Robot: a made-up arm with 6 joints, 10 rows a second.
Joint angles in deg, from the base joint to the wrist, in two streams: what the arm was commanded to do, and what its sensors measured. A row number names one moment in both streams.
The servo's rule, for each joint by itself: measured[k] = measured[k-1] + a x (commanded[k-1-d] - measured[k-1]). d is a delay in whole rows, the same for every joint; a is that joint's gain. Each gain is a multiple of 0.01, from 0.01 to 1. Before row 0 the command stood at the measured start. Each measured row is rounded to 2 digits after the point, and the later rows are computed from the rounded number. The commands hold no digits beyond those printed.
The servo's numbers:
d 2
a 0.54 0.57 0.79 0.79 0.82 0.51
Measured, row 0:
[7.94 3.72 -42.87 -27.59 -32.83 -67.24]
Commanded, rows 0 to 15:
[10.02 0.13 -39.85 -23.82 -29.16 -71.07]
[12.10 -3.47 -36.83 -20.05 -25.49 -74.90]
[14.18 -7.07 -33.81 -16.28 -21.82 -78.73]
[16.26 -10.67 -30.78 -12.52 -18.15 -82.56]
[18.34 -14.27 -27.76 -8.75 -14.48 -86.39]
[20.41 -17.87 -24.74 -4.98 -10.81 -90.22]
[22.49 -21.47 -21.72 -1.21 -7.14 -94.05]
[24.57 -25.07 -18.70 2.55 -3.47 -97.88]
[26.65 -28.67 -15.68 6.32 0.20 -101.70]
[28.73 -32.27 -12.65 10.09 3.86 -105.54]
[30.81 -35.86 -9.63 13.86 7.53 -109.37]
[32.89 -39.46 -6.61 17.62 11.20 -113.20]
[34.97 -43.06 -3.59 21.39 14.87 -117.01]
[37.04 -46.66 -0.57 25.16 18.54 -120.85]
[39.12 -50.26 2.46 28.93 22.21 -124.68]
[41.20 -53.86 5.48 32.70 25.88 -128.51]
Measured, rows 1 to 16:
[7.94 3.72 -42.87 -27.59 -32.83 -67.24]
[7.94 3.72 -42.87 -27.59 -32.83 -67.24]
[9.06 1.67 -40.48 -24.61 -29.82 -69.19]
[10.70 -1.26 -37.60 -21.01 -26.27 -72.10]
[12.58 -4.57 -34.61 -17.27 -22.62 -75.48]
[14.57 -8.05 -31.58 -13.52 -18.95 -79.09]
[16.61 -11.60 -28.56 -9.75 -15.28 -82.81]
[18.66 -15.17 -25.54 -5.98 -11.61 -86.59]
[20.73 -18.76 -22.52 -2.21 -7.94 -90.39]
[22.80 -22.36 -19.50 1.55 -4.27 -94.21]
[24.88 -25.96 -16.48 5.32 -0.60 -98.03]
[26.96 -29.56 -13.45 9.09 3.06 -101.86]
[29.04 -33.15 -10.43 12.86 6.73 -105.69]
[31.12 -36.75 -7.41 16.62 10.40 -109.52]
[33.20 -40.35 -4.39 20.39 14.07 -113.34]
[35.27 -43.95 -1.37 24.16 17.74 -117.17]

